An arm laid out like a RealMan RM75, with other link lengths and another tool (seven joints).
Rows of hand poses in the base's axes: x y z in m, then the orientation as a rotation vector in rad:
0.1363 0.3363 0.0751 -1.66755 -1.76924 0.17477
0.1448 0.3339 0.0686 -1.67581 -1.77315 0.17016
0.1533 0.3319 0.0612 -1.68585 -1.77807 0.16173
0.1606 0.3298 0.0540 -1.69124 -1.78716 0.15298
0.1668 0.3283 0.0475 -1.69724 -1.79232 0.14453
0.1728 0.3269 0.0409 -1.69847 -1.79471 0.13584
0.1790 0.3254 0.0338 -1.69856 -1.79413 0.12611
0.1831 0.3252 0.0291 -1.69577 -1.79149 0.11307
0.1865 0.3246 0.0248 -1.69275 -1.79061 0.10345
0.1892 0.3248 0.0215 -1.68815 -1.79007 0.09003
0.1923 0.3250 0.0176 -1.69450 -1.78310 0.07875
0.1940 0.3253 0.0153 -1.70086 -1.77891 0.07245
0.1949 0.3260 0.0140 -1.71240 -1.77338 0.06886
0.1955 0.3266 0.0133 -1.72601 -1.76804 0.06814
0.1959 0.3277 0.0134 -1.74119 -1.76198 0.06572
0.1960 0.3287 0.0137 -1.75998 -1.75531 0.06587
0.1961 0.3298 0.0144 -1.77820 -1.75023 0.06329
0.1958 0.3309 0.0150 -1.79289 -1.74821 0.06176
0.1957 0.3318 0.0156 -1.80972 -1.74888 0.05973
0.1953 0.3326 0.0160 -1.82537 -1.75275 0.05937
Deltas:
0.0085 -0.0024 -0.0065 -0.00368 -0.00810 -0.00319
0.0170 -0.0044 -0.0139 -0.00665 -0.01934 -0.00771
0.0243 -0.0065 -0.0211 -0.00795 -0.03150 -0.00783
0.0305 -0.0080 -0.0276 -0.00859 -0.04122 -0.01024
0.0365 -0.0094 -0.0342 -0.00533 -0.04728 -0.01188
0.0427 -0.0109 -0.0413 0.00013 -0.05145 -0.01483
0.0468 -0.0111 -0.0460 0.00979 -0.05465 -0.01836
0.0502 -0.0117 -0.0503 0.01716 -0.05734 -0.01994
0.0529 -0.0115 -0.0536 0.02744 -0.06142 -0.02159
0.0560 -0.0113 -0.0575 0.03185 -0.06490 -0.03138
0.0577 -0.0110 -0.0598 0.03265 -0.06783 -0.03835
0.0586 -0.0103 -0.0611 0.02918 -0.07077 -0.04780
0.0592 -0.0097 -0.0618 0.02279 -0.07336 -0.05734
0.0596 -0.0086 -0.0617 0.01653 -0.07701 -0.06843
0.0597 -0.0076 -0.0614 0.00678 -0.08063 -0.08082
0.0598 -0.0065 -0.0607 -0.00170 -0.08638 -0.09275
0.0595 -0.0054 -0.0601 -0.00950 -0.09211 -0.10106
0.0594 -0.0045 -0.0595 -0.01924 -0.10072 -0.10899
0.0590 -0.0037 -0.0591 -0.03011 -0.11006 -0.11415

